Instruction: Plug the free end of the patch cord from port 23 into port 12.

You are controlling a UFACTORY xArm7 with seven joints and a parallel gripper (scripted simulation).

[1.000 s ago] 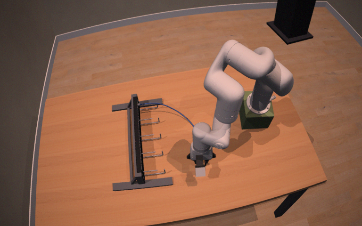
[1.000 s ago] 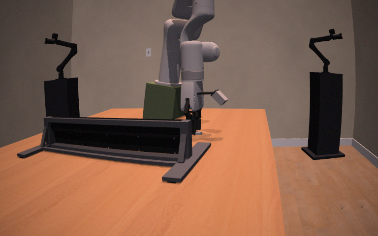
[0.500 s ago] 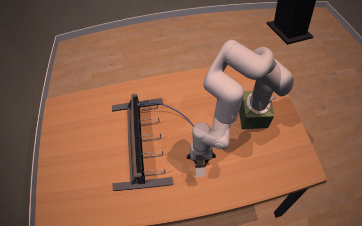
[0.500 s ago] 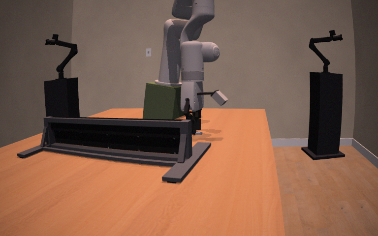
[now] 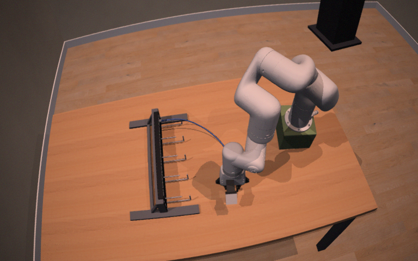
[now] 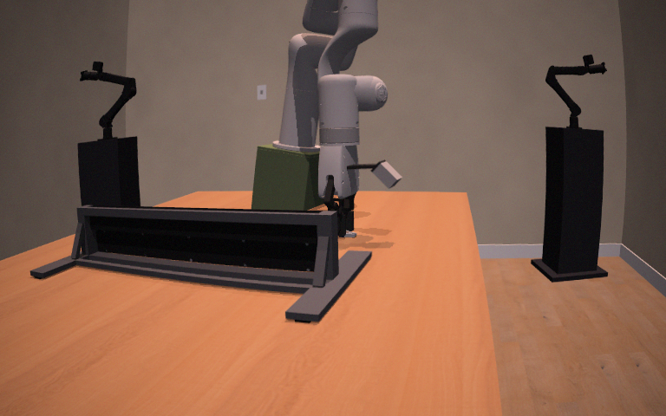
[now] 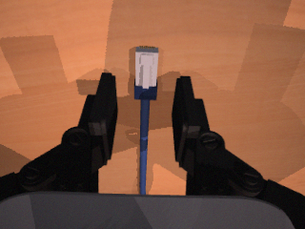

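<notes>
Right now my hand is 20 mm to the right of the cord plug, 20 mm above it and 10 mm short of it.
</notes>
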